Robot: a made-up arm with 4 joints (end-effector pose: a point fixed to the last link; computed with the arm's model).
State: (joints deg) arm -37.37 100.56 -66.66 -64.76
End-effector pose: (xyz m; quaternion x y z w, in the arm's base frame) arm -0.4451 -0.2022 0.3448 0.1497 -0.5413 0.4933 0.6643
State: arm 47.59 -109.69 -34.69 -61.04
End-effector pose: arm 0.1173 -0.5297 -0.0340 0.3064 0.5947 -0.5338 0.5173
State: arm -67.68 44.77 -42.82 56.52
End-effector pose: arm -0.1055 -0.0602 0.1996 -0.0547 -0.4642 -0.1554 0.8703
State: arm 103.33 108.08 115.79 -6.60
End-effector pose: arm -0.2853 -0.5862 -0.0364 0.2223 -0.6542 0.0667 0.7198
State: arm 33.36 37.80 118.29 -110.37
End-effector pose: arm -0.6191 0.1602 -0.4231 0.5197 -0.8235 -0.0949 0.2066
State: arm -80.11 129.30 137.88 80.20
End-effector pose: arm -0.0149 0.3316 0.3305 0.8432 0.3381 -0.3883 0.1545
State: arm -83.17 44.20 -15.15 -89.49
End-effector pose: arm -0.1076 -0.2056 -0.2701 0.9134 -0.3656 0.1425 0.1083
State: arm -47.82 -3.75 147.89 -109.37
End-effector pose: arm -0.4447 0.4029 0.6468 0.2647 -0.4837 -0.8299 0.0855
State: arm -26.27 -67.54 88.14 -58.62
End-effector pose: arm 0.0067 -0.1278 0.6280 0.1178 0.2225 -0.6666 0.7017
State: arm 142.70 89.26 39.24 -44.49
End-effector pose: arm -0.4069 -0.0694 0.5684 -0.3523 -0.1970 0.6754 0.6172
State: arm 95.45 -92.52 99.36 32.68
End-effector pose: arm 0.1928 0.1084 -0.0667 0.6432 -0.1246 0.6935 0.2997
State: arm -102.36 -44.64 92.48 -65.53
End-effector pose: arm -0.2716 -0.5266 0.1535 0.6073 0.4603 -0.5509 0.3403
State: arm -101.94 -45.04 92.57 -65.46
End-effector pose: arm -0.2671 -0.5278 0.1579 0.6041 0.4604 -0.5513 0.3452
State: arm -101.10 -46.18 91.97 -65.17
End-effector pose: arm -0.2536 -0.5295 0.1593 0.6009 0.4633 -0.5452 0.3564
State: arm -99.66 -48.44 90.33 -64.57
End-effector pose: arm -0.2264 -0.5315 0.1563 0.5970 0.4707 -0.5294 0.3764
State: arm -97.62 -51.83 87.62 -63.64
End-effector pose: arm -0.1845 -0.5321 0.1492 0.5912 0.4836 -0.5033 0.4042
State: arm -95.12 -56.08 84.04 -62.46
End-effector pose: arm -0.1307 -0.5288 0.1395 0.5820 0.5013 -0.4688 0.4361
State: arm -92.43 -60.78 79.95 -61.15
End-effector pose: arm -0.0704 -0.5197 0.1279 0.5693 0.5227 -0.4291 0.4675
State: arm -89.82 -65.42 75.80 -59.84
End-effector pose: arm -0.0111 -0.5048 0.1155 0.5539 0.5456 -0.3890 0.4941
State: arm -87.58 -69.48 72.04 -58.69
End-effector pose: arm 0.0397 -0.4867 0.1031 0.5388 0.5669 -0.3530 0.5135
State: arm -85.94 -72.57 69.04 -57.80
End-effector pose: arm 0.0774 -0.4696 0.0916 0.5268 0.5840 -0.3246 0.5254
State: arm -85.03 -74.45 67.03 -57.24
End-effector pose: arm 0.0999 -0.4573 0.0822 0.5202 0.5952 -0.3057 0.5307
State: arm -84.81 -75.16 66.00 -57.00
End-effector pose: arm 0.1085 -0.4514 0.0754 0.5194 0.6002 -0.2961 0.5313
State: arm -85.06 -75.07 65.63 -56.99
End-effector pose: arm 0.1081 -0.4502 0.0704 0.5229 0.6010 -0.2927 0.5289
